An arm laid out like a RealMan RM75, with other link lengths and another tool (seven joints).
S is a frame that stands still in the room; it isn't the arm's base.
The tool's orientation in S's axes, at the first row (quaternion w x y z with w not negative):
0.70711, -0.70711, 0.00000, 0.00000
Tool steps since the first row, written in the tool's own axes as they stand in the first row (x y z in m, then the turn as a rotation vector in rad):
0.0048, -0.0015, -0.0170, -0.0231, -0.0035, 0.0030
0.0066, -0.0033, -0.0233, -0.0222, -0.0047, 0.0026
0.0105, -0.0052, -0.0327, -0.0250, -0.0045, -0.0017
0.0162, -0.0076, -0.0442, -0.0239, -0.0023, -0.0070
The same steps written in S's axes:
0.0048, -0.0170, 0.0015, -0.0231, 0.0030, 0.0035
0.0066, -0.0233, 0.0033, -0.0222, 0.0026, 0.0047
0.0105, -0.0327, 0.0052, -0.0250, -0.0017, 0.0045
0.0162, -0.0442, 0.0076, -0.0239, -0.0070, 0.0023

